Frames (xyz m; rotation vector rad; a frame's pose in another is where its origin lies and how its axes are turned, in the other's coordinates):
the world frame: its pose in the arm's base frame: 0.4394 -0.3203 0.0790 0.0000 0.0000 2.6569
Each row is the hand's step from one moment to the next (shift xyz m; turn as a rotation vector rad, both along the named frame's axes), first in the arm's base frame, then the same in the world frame.
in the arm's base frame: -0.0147 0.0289 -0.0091 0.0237 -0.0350 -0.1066
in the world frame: 0.0265 -0.0187 -0.0091 -0.0373 0.0199 -0.1066
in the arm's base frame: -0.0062 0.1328 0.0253 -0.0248 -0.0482 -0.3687
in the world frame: 0.0674 -0.1146 0.0253 -0.0005 0.0542 -0.3687
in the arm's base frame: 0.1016 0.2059 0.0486 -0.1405 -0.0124 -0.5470
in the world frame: 0.0060 -0.2295 0.0486 0.1185 0.0764 -0.5470
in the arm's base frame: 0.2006 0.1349 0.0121 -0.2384 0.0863 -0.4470
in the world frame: -0.1146 -0.2128 0.0121 0.2512 0.0347 -0.4470
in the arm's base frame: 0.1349 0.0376 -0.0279 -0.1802 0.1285 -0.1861
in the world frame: -0.1018 -0.0961 -0.0279 0.2193 -0.0297 -0.1861
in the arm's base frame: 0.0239 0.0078 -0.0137 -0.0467 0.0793 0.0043
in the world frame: -0.0175 -0.0180 -0.0137 0.0783 -0.0484 0.0043
